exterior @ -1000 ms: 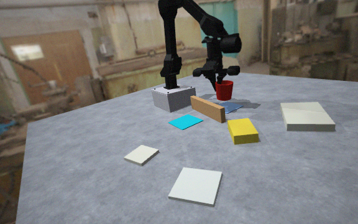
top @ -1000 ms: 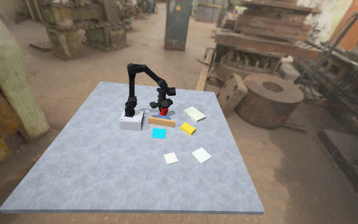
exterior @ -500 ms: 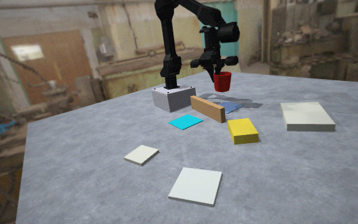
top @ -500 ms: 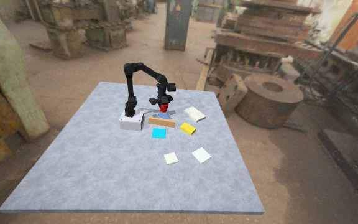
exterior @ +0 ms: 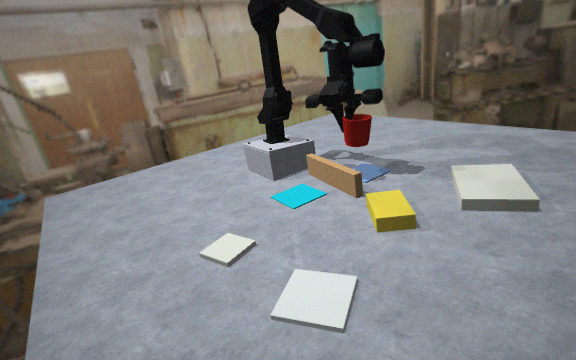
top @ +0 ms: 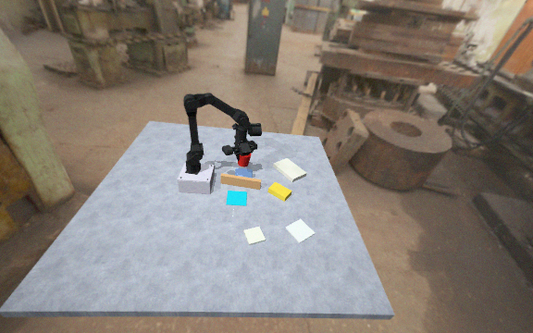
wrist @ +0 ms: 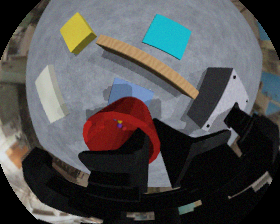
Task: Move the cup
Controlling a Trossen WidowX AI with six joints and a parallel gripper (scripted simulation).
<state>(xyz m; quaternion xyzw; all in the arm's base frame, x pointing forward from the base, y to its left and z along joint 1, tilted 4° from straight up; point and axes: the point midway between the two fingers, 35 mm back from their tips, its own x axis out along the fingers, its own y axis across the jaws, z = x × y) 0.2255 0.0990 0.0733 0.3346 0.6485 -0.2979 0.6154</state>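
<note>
Right now my gripper tip is 3 cm short of the cyan pad, 18 cm to the left of it and 13 cm above it. The rest, counted from my gripper tip: blue pad: 3 cm ahead, 3 cm to the left, 13 cm below; wooden block: 3 cm ahead, 7 cm to the right, 10 cm below; red cup: 2 cm ahead, 2 cm to the left.
</note>
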